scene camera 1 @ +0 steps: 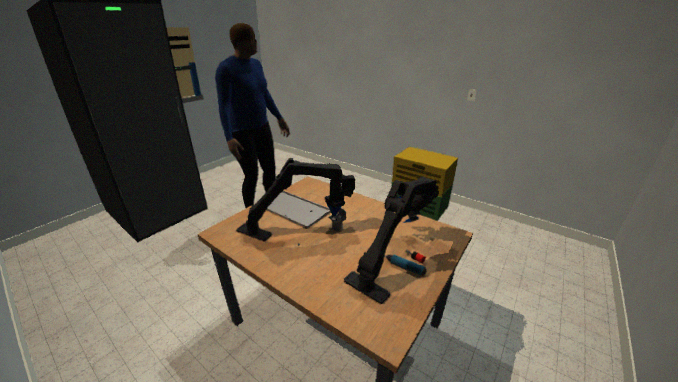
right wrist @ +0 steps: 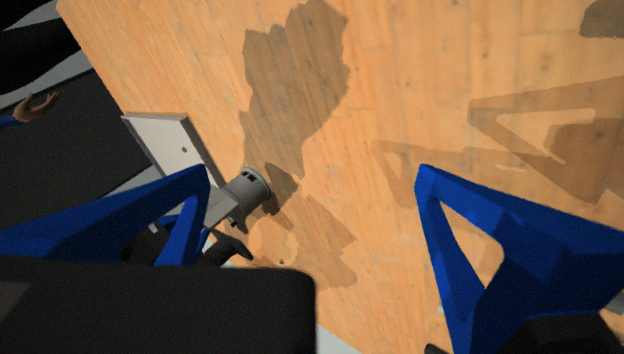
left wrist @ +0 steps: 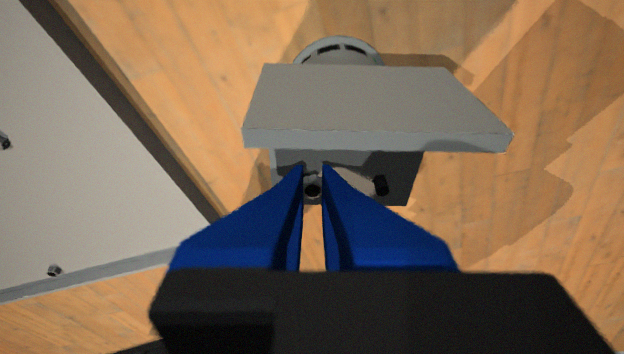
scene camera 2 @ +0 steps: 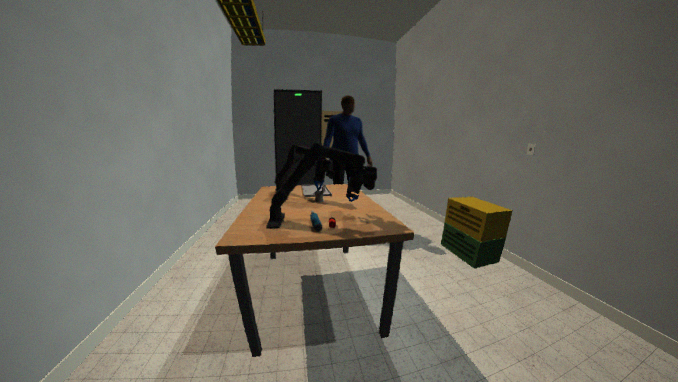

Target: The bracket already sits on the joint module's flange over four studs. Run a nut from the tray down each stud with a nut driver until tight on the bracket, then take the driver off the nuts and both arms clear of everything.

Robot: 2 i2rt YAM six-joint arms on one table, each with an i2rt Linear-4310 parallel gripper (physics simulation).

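Places are measured from the left arm's base along level axes (x ahead, y left, z up), in metres.
Pixels of known places: left gripper, fingertip midpoint: (scene camera 1: 334, 215) (right wrist: 216, 211) (left wrist: 312, 176) (scene camera 2: 318, 190); right gripper, fingertip midpoint: (right wrist: 312, 175) (scene camera 2: 351, 194); left arm's base, link origin: (scene camera 1: 254, 232) (right wrist: 231, 242); right arm's base, link origin: (scene camera 1: 366, 287) (scene camera 2: 276, 220).
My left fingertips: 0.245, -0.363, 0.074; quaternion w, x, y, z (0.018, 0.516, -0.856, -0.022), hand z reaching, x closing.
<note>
For each thing: its top centre in the pictures, then the offset to it from my left fingertips, as dx, dy, dz. "*": a spot on its surface instead.
- grey joint module, top centre: (right wrist: 221, 213) (scene camera 1: 337, 216) +0.001, -0.018, +0.000
- dark stud, top centre: (left wrist: 382, 191) -0.023, -0.025, +0.000
- blue nut driver, surface spot: (scene camera 1: 407, 264) * -0.157, -0.450, -0.040
- red cylinder, top centre: (scene camera 1: 415, 252) -0.061, -0.462, -0.040
The grey joint module (scene camera 1: 336, 223) stands on the table beside the tray (scene camera 1: 298, 208), with the grey bracket (left wrist: 373, 106) on its flange. My left gripper (left wrist: 312, 176) is shut on a small dark nut (left wrist: 312, 189) and holds it at one stud under the bracket's overhang; another dark stud (left wrist: 381, 185) shows to its right. It also shows in scene camera 1 (scene camera 1: 336, 214). My right gripper (right wrist: 312, 175) is open and empty, raised above the table's middle. The blue nut driver (scene camera 1: 407, 264) lies on the table by the right arm's base.
A red cylinder (scene camera 1: 418, 256) lies next to the nut driver. A small dark nut (scene camera 1: 298, 245) lies loose on the table; another sits on the tray (right wrist: 184, 149). A person (scene camera 1: 249, 111) stands behind the table. Yellow and green crates (scene camera 1: 425, 180) stand at the right.
</note>
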